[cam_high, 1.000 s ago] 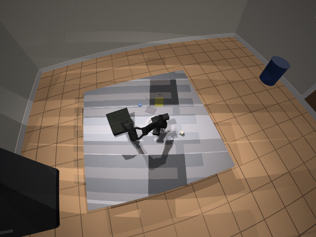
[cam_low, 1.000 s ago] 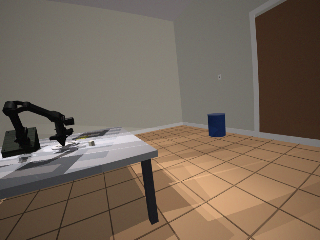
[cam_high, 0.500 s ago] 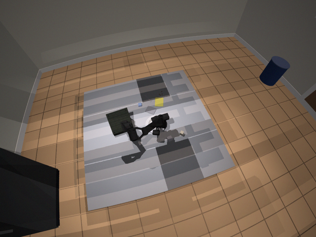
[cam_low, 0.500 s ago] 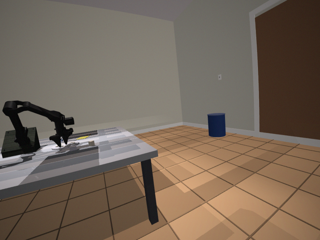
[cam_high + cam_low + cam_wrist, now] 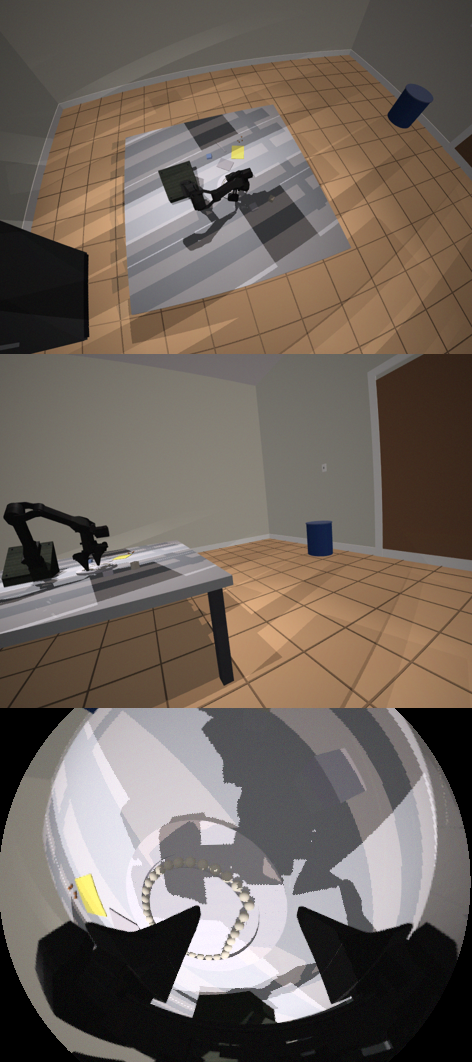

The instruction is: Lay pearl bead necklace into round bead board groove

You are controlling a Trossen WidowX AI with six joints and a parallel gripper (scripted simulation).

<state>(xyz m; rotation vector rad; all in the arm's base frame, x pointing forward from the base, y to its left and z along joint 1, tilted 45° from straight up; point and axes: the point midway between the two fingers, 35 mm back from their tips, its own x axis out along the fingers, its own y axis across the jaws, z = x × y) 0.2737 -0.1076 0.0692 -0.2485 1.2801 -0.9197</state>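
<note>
Now: gripper tip 10 mm short of the round bead board, 60 mm to the right of it and 10 mm above it. From my gripper tip the other things lie so: grey card: 20 mm ahead, 240 mm to the left, 20 mm below; beige cube: 200 mm ahead, 120 mm to the right; white block: 80 mm ahead, 130 mm to the right, 10 mm below.
</note>
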